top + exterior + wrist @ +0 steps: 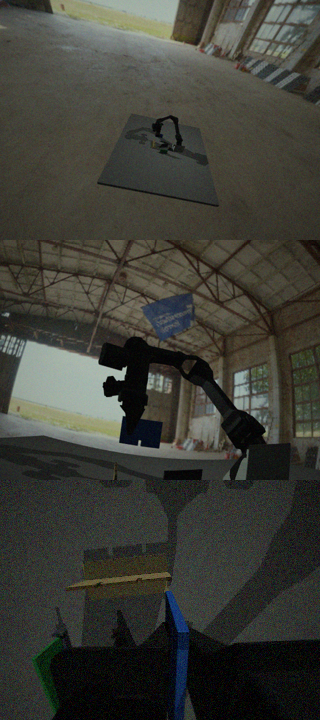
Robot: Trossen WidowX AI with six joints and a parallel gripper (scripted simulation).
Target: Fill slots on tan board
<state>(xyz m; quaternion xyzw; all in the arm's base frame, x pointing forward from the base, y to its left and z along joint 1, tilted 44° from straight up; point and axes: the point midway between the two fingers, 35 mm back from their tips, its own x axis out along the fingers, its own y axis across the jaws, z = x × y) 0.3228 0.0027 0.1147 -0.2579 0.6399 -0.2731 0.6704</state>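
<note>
The tan board is 20 mm ahead of my gripper tip, 50 mm to the left of it and 110 mm below it. From my gripper tip the other things lie so: green board: 120 mm behind, 180 mm to the left, 110 mm below; dark flat piece: 130 mm behind, 70 mm to the left, 110 mm below; blue board: 30 mm behind.
</note>
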